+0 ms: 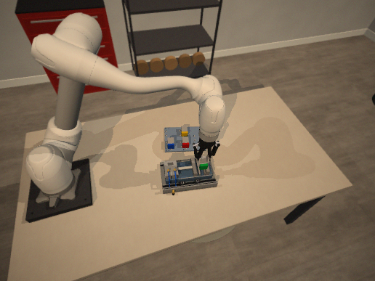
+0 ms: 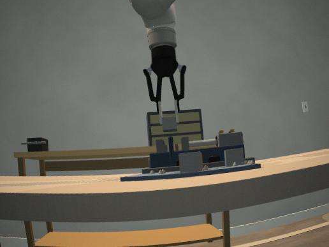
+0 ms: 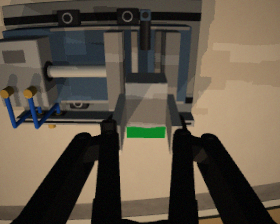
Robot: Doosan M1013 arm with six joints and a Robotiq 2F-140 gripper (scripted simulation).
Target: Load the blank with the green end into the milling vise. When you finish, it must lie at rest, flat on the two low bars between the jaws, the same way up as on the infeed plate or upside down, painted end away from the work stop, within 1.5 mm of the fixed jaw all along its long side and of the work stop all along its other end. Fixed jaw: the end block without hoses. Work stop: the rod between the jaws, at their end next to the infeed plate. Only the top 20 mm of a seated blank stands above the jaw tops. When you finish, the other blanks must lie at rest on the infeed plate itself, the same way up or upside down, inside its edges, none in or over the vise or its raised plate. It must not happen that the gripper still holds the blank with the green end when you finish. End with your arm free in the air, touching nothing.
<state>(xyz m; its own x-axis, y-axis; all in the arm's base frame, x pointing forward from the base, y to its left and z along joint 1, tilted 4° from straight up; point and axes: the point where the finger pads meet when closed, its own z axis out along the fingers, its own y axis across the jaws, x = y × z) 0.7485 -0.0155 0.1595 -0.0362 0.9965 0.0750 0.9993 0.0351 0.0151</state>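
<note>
My hand is 4 cm past the moving jaw, 2 cm to the right of it and 10 cm above it. Round my hand: green-ended blank (3 cm below); work stop rod (7 cm to the left, 9 cm below); fixed jaw (3 cm ahead, 2 cm to the left, 10 cm below).
</note>
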